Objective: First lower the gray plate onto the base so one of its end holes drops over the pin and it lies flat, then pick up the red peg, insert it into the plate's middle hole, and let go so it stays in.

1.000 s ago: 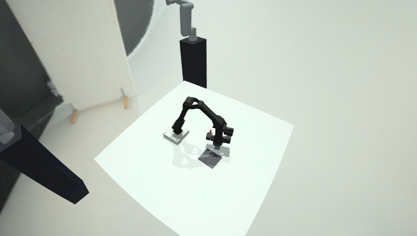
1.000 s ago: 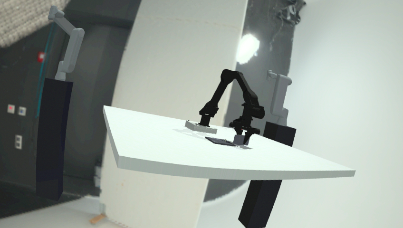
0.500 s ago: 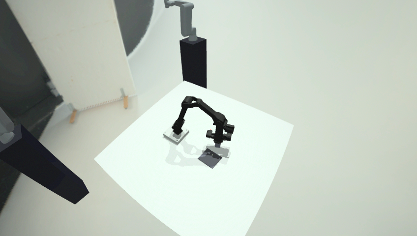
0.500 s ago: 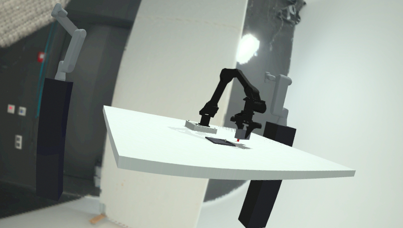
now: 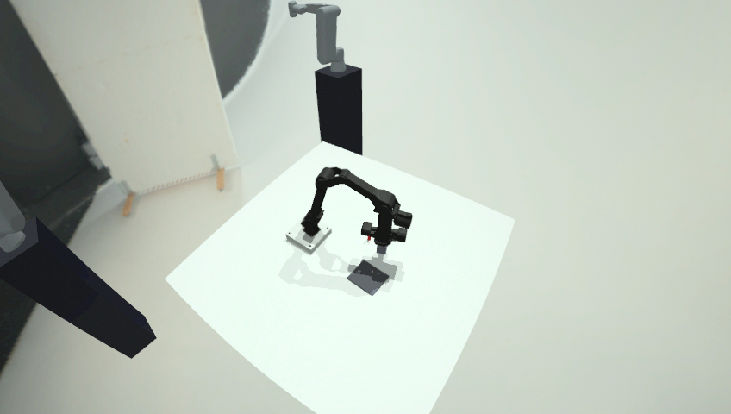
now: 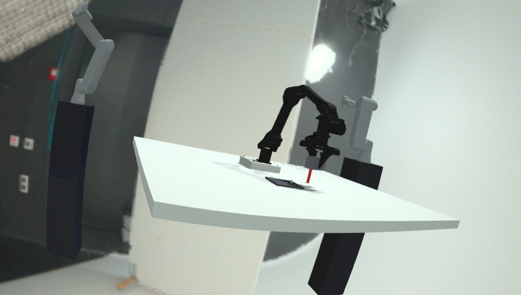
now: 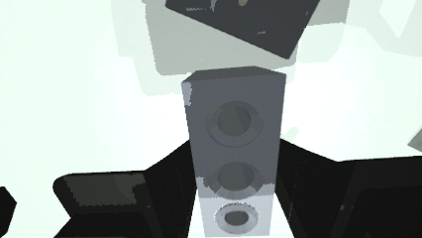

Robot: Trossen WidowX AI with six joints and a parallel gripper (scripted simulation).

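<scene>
My gripper tip is 12 cm to the left of the dark square base, 8 cm above it and 3 cm short of it. The rest, counted from my gripper tip: red peg 11 cm behind, 5 cm below, 3 cm to the left; gray plate 3 cm above.
</scene>
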